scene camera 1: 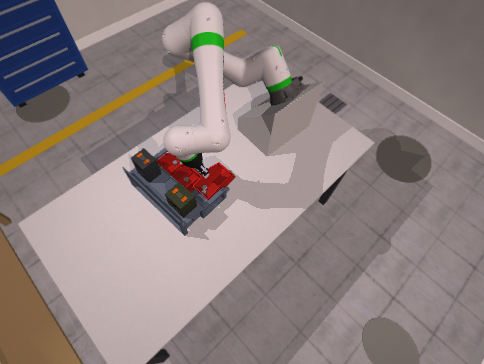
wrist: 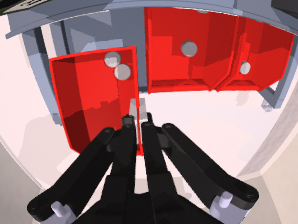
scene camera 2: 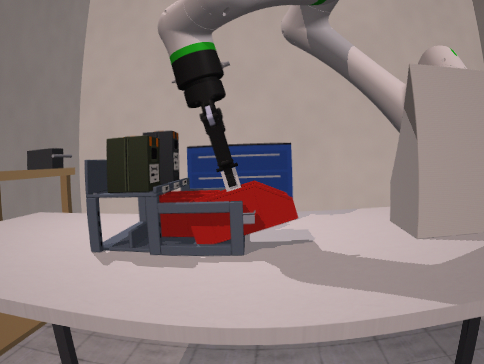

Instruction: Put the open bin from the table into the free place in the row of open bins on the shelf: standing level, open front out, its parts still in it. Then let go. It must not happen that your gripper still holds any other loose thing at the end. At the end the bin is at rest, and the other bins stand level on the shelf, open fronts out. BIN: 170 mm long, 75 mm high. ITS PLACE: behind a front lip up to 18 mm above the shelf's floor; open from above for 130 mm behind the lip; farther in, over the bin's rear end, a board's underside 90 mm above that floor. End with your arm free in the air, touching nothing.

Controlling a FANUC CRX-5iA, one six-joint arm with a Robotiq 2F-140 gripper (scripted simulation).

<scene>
I see my gripper [scene camera 2: 238, 203], a red open bin [scene camera 2: 273, 208], a red open bin [scene camera 2: 172, 225] and a red open bin [wrist: 260, 44].
My gripper shows as well in the wrist view [wrist: 138, 107].
</scene>
